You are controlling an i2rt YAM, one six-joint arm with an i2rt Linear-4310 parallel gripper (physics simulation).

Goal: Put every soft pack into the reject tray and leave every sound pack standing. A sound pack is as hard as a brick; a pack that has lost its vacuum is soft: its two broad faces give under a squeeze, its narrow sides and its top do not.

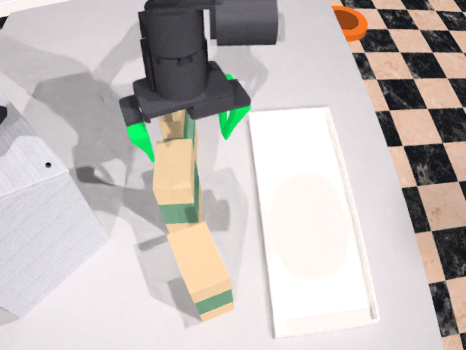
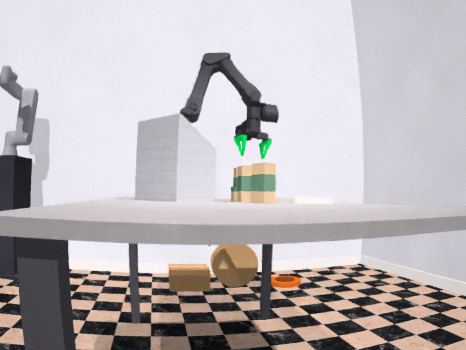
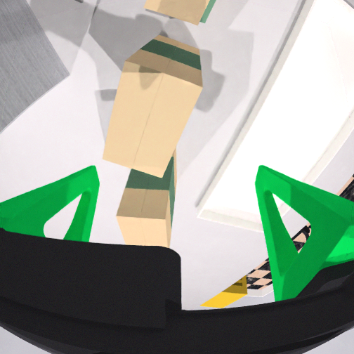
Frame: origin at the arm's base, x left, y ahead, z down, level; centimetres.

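Seen in the pictures: gripper, fingertip midpoint: (image 1: 188, 147) (image 2: 252, 157); arm's base, origin of the base link: (image 2: 176, 135).
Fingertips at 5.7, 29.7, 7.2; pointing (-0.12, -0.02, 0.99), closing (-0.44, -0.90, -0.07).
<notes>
Pixels of each thing's top centre, then the offset from my fingertips to it, as dx, dy, dz.
- front pack, middle of its top: (image 1: 197, 256) (image 2: 263, 163) -13.3, +2.2, +3.5
- middle pack, middle of its top: (image 1: 172, 163) (image 2: 246, 165) -0.1, -2.6, +3.5
- rear pack, middle of its top: (image 1: 171, 101) (image 2: 238, 167) +11.1, -4.6, +3.5
- white reject tray, middle of its top: (image 1: 308, 204) (image 2: 293, 196) +1.0, +16.8, +15.3
Three tan packs with green bands stand upright in a row. The front pack (image 1: 200, 260) (image 2: 263, 182) (image 3: 177, 9) is turned at a slant. The middle pack (image 1: 174, 167) (image 2: 244, 182) (image 3: 147, 115) stands behind it. The rear pack (image 1: 171, 126) (image 2: 234, 194) (image 3: 145, 202) is partly hidden by the arm and the middle pack. My gripper (image 1: 189, 149) (image 2: 253, 156) (image 3: 176, 174) is wide open and empty, above the tops of the packs, over the middle and rear ones. The white reject tray (image 1: 300, 145) (image 2: 312, 200) (image 3: 300, 75) lies to the right, with no pack in it.
A large grey block (image 1: 55, 235) (image 2: 157, 160) (image 3: 25, 55) stands left of the packs. The table's right edge runs beyond the tray. An orange ring (image 1: 363, 31) (image 2: 285, 286) lies on the checkered floor.
</notes>
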